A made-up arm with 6 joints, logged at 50 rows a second.
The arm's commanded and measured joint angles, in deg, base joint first. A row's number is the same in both.
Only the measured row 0 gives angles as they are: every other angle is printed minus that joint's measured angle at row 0.
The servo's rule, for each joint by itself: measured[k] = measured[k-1] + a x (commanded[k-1-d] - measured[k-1]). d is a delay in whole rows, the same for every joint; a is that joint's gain. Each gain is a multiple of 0.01, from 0.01 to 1. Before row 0 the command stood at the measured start. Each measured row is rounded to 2 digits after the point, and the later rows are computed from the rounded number. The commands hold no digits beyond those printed.
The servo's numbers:
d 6
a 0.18 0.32 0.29 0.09 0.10 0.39
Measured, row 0: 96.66 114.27 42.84 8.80 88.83 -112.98
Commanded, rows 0 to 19: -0.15 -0.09 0.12 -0.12 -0.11 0.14; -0.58 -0.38 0.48 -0.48 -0.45 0.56; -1.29 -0.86 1.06 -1.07 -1.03 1.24; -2.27 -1.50 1.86 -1.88 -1.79 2.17; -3.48 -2.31 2.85 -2.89 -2.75 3.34; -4.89 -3.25 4.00 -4.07 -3.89 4.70; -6.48 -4.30 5.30 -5.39 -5.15 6.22; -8.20 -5.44 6.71 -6.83 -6.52 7.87; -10.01 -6.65 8.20 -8.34 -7.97 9.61; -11.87 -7.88 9.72 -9.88 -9.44 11.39; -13.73 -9.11 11.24 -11.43 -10.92 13.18; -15.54 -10.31 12.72 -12.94 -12.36 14.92; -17.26 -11.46 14.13 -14.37 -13.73 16.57; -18.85 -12.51 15.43 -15.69 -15.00 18.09; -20.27 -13.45 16.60 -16.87 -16.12 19.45; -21.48 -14.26 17.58 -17.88 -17.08 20.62; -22.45 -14.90 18.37 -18.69 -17.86 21.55; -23.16 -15.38 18.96 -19.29 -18.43 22.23; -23.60 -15.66 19.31 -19.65 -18.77 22.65; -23.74 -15.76 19.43 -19.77 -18.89 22.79
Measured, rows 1 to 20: 0.00 0.00 0.00 0.00 0.00 0.00; 0.00 0.00 0.00 0.00 0.00 0.00; 0.00 0.00 0.00 0.00 0.00 0.00; 0.00 0.00 0.00 0.00 0.00 0.00; 0.00 0.00 0.00 0.00 0.00 0.00; 0.00 0.00 0.00 0.00 0.00 0.00; -0.03 -0.03 0.03 -0.01 -0.01 0.05; -0.13 -0.14 0.16 -0.05 -0.05 0.25; -0.34 -0.37 0.42 -0.14 -0.15 0.64; -0.69 -0.73 0.84 -0.30 -0.31 1.24; -1.19 -1.24 1.42 -0.53 -0.55 2.06; -1.86 -1.88 2.17 -0.85 -0.88 3.09; -2.69 -2.65 3.08 -1.26 -1.31 4.31; -3.68 -3.54 4.13 -1.76 -1.83 5.70; -4.82 -4.54 5.31 -2.35 -2.44 7.22; -6.09 -5.61 6.59 -3.03 -3.14 8.85; -7.47 -6.73 7.94 -3.79 -3.92 10.54; -8.92 -7.88 9.33 -4.61 -4.76 12.25; -10.42 -9.03 10.72 -5.49 -5.66 13.93; -11.94 -10.14 12.09 -6.41 -6.59 15.55
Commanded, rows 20 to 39: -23.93 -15.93 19.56 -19.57 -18.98 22.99; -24.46 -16.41 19.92 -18.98 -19.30 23.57; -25.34 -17.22 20.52 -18.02 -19.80 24.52; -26.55 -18.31 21.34 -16.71 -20.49 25.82; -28.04 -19.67 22.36 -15.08 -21.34 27.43; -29.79 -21.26 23.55 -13.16 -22.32 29.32; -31.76 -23.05 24.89 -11.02 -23.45 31.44; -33.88 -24.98 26.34 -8.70 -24.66 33.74; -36.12 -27.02 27.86 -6.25 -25.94 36.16; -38.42 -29.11 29.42 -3.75 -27.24 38.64; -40.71 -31.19 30.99 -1.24 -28.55 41.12; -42.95 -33.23 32.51 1.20 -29.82 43.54; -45.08 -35.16 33.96 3.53 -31.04 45.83; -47.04 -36.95 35.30 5.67 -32.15 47.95; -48.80 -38.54 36.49 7.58 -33.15 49.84; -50.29 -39.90 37.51 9.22 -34.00 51.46; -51.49 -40.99 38.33 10.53 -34.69 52.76; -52.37 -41.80 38.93 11.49 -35.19 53.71; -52.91 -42.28 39.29 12.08 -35.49 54.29; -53.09 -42.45 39.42 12.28 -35.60 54.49
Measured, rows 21 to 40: -13.44 -11.20 13.40 -7.35 -7.54 17.07; -14.89 -12.18 14.61 -8.30 -8.49 18.45; -16.25 -13.05 15.70 -9.24 -9.43 19.66; -17.49 -13.80 16.65 -10.14 -10.33 20.66; -18.59 -14.40 17.42 -11.00 -11.17 21.44; -19.52 -14.84 18.00 -11.79 -11.94 21.97; -20.31 -15.19 18.45 -12.49 -12.64 22.37; -21.06 -15.58 18.88 -13.07 -13.31 22.84; -21.83 -16.10 19.36 -13.52 -13.96 23.50; -22.68 -16.81 19.93 -13.81 -14.61 24.40; -23.64 -17.73 20.63 -13.92 -15.28 25.58; -24.75 -18.86 21.48 -13.85 -15.98 27.04; -26.01 -20.20 22.47 -13.60 -16.73 28.76; -27.43 -21.73 23.59 -13.16 -17.52 30.70; -28.99 -23.42 24.83 -12.54 -18.36 32.83; -30.69 -25.24 26.16 -11.75 -19.25 35.10; -32.49 -27.14 27.56 -10.80 -20.18 37.45; -34.37 -29.09 29.00 -9.72 -21.14 39.83; -36.30 -31.03 30.44 -8.53 -22.13 42.17; -38.23 -32.92 31.85 -7.25 -23.13 44.42
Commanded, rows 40 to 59: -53.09 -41.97 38.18 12.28 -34.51 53.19; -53.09 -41.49 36.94 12.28 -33.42 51.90; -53.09 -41.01 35.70 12.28 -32.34 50.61; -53.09 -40.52 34.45 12.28 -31.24 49.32; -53.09 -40.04 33.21 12.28 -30.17 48.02; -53.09 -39.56 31.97 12.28 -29.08 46.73; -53.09 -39.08 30.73 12.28 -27.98 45.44; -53.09 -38.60 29.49 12.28 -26.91 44.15; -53.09 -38.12 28.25 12.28 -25.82 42.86; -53.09 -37.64 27.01 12.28 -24.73 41.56; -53.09 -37.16 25.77 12.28 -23.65 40.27; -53.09 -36.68 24.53 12.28 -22.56 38.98; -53.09 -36.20 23.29 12.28 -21.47 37.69; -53.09 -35.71 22.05 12.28 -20.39 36.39; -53.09 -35.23 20.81 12.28 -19.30 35.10; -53.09 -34.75 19.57 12.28 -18.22 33.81; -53.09 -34.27 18.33 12.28 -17.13 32.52; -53.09 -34.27 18.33 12.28 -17.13 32.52; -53.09 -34.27 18.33 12.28 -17.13 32.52; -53.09 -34.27 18.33 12.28 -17.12 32.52
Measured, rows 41 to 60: -40.13 -34.72 33.20 -5.92 -24.13 46.53; -41.96 -36.38 34.45 -4.56 -25.12 48.45; -43.68 -37.86 35.58 -3.20 -26.08 50.13; -45.24 -39.12 36.55 -1.88 -26.99 51.53; -46.62 -40.13 37.34 -0.62 -27.84 52.61; -47.78 -40.87 37.94 0.54 -28.62 53.34; -48.74 -41.22 38.01 1.60 -29.21 53.28; -49.52 -41.31 37.70 2.56 -29.63 52.74; -50.16 -41.21 37.12 3.43 -29.90 51.91; -50.69 -40.99 36.35 4.23 -30.03 50.90; -51.12 -40.69 35.44 4.95 -30.04 49.78; -51.47 -40.33 34.43 5.61 -29.94 48.59; -51.76 -39.93 33.36 6.21 -29.74 47.36; -52.00 -39.50 32.24 6.76 -29.46 46.11; -52.20 -39.06 31.08 7.26 -29.10 44.84; -52.36 -38.61 29.90 7.71 -28.66 43.56; -52.49 -38.15 28.70 8.12 -28.16 42.28; -52.60 -37.68 27.49 8.49 -27.60 40.99; -52.69 -37.21 26.27 8.83 -26.99 39.70; -52.76 -36.73 25.05 9.14 -26.33 38.41
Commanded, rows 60 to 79: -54.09 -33.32 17.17 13.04 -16.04 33.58; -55.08 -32.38 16.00 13.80 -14.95 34.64; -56.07 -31.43 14.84 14.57 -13.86 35.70; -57.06 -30.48 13.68 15.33 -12.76 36.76; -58.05 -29.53 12.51 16.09 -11.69 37.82; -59.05 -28.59 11.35 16.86 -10.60 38.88; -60.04 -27.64 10.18 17.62 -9.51 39.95; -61.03 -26.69 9.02 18.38 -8.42 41.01; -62.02 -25.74 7.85 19.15 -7.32 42.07; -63.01 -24.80 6.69 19.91 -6.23 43.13; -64.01 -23.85 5.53 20.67 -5.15 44.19; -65.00 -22.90 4.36 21.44 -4.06 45.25; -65.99 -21.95 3.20 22.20 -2.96 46.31; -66.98 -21.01 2.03 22.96 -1.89 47.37; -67.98 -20.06 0.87 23.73 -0.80 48.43; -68.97 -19.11 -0.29 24.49 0.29 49.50; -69.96 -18.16 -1.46 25.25 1.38 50.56; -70.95 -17.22 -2.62 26.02 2.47 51.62; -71.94 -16.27 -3.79 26.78 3.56 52.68; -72.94 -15.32 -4.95 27.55 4.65 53.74
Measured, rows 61 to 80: -52.82 -36.25 23.82 9.42 -25.63 37.12; -52.87 -35.77 22.59 9.68 -24.89 35.83; -52.91 -35.29 21.35 9.91 -24.11 34.54; -52.94 -34.96 20.47 10.12 -23.41 33.75; -52.97 -34.74 19.85 10.31 -22.78 33.27; -52.99 -34.59 19.41 10.49 -22.21 32.98; -53.19 -34.18 18.76 10.72 -21.59 33.21; -53.53 -33.60 17.96 11.00 -20.93 33.77; -53.99 -32.91 17.06 11.32 -20.22 34.52; -54.54 -32.13 16.08 11.68 -19.47 35.39; -55.17 -31.30 15.04 12.08 -18.69 36.34; -55.87 -30.43 13.97 12.51 -17.88 37.33; -56.62 -29.54 12.87 12.97 -17.04 38.35; -57.41 -28.63 11.75 13.46 -16.18 39.39; -58.24 -27.71 10.62 13.97 -15.29 40.44; -59.10 -26.78 9.48 14.50 -14.38 41.49; -59.98 -25.84 8.33 15.06 -13.46 42.54; -60.88 -24.90 7.18 15.63 -12.52 43.60; -61.80 -23.96 6.03 16.22 -11.56 44.66; -62.73 -23.02 4.87 16.83 -10.59 45.72
